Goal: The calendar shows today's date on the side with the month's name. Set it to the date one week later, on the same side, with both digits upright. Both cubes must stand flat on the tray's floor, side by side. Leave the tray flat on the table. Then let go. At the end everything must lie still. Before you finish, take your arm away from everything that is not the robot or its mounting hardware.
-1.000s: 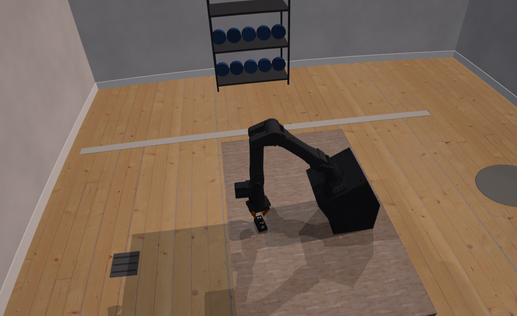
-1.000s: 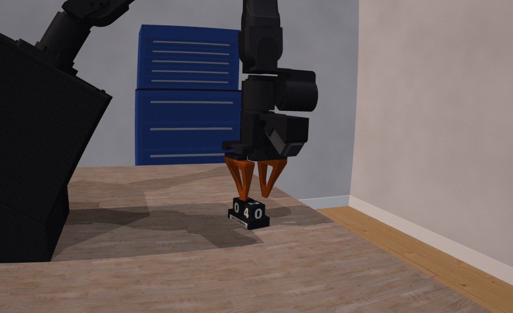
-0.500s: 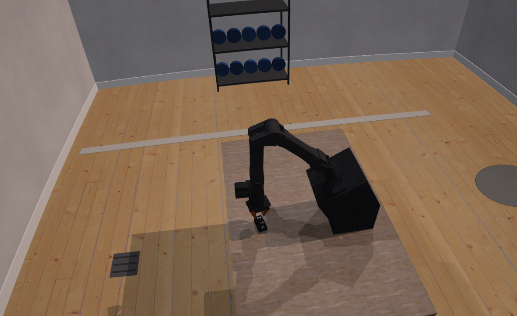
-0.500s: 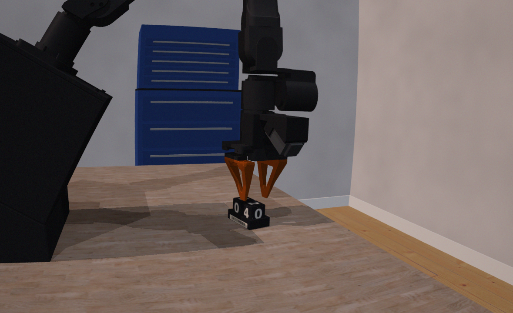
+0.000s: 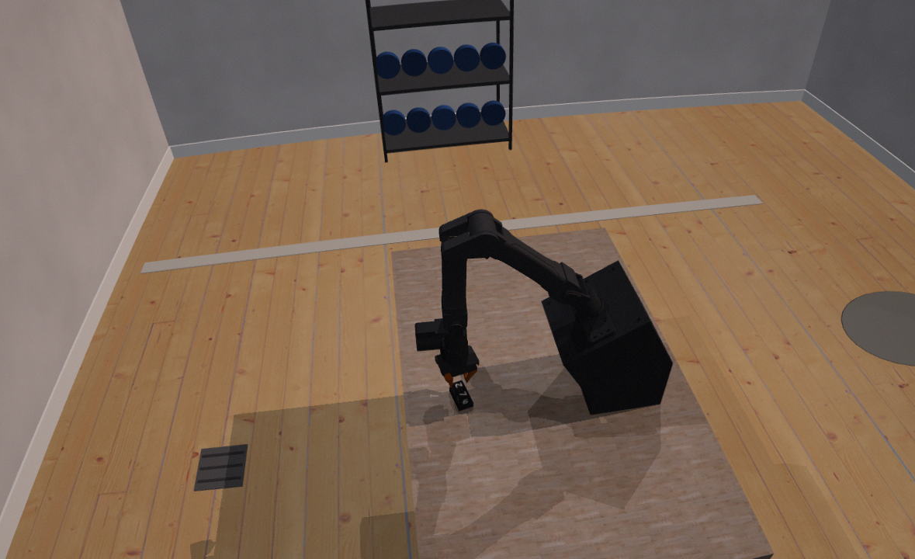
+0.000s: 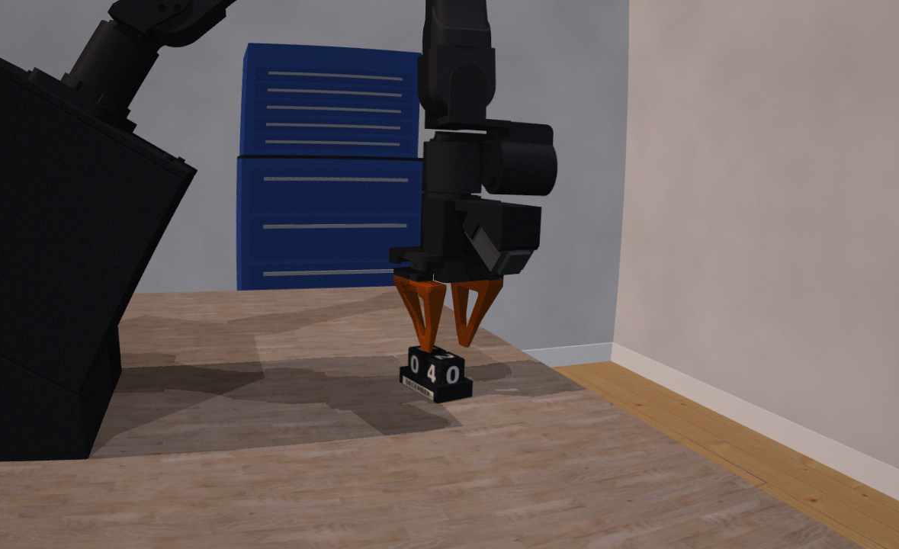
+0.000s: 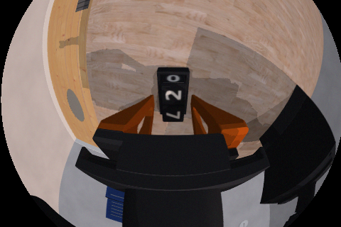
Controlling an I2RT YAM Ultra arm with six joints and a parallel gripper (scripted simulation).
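Now: hand 50 mm above the black tray, 20 mm to the right of it and 10 mm past it.
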